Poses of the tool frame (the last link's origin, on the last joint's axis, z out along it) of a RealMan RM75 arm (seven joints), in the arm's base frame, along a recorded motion.
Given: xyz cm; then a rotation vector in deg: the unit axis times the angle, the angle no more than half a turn.
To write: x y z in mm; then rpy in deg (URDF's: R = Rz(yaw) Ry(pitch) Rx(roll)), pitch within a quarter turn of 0, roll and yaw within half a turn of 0. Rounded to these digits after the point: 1 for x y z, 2 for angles.
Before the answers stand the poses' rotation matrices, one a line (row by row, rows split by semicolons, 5 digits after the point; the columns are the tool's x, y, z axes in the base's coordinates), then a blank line. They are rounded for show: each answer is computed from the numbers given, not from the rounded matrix.
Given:
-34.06 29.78 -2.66 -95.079 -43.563 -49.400
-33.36 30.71 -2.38 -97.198 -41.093 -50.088
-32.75 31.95 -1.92 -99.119 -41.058 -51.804
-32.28 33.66 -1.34 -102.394 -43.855 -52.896
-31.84 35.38 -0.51 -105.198 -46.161 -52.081
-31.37 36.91 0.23 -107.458 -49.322 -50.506
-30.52 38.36 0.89 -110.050 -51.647 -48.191
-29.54 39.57 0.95 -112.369 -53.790 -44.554
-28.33 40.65 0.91 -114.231 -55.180 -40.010
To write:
0.53529 0.82866 0.16366; 0.05872 -0.22980 0.97146; 0.84262 -0.51041 -0.17167
0.55363 0.80745 0.20376; 0.04206 -0.27148 0.96153; 0.83170 -0.52376 -0.18426
0.54227 0.80612 0.23689; 0.04653 -0.31033 0.94949; 0.83891 -0.50386 -0.20579
0.51899 0.81598 0.25461; 0.09902 -0.35325 0.93027; 0.84903 -0.45759 -0.26413
0.51607 0.81868 0.25186; 0.15173 -0.37677 0.91379; 0.84300 -0.43337 -0.31866
0.51057 0.82764 0.23310; 0.21340 -0.38458 0.89808; 0.83294 -0.40879 -0.37297
0.51767 0.82850 0.21354; 0.27032 -0.39518 0.87793; 0.81175 -0.39675 -0.42853
0.53373 0.82674 0.17784; 0.32866 -0.39657 0.85716; 0.77917 -0.39904 -0.48338
0.55833 0.81918 0.13124; 0.37936 -0.39277 0.83774; 0.73780 -0.41795 -0.53006

-340.6 297.8 -26.6 -108.59 -57.42 6.26
-333.6 307.1 -23.8 -109.38 -56.27 4.34
-327.5 319.5 -19.2 -112.22 -57.03 4.90
-322.8 336.6 -13.4 -119.99 -58.11 10.80
-318.4 353.8 -5.1 -126.33 -57.46 16.38
-313.7 369.1 2.3 -132.38 -56.40 22.68
-305.2 383.6 8.9 -137.21 -54.27 27.57
-295.4 395.7 9.5 -140.46 -51.18 31.62
-283.3 406.5 9.1 -141.74 -47.54 34.19

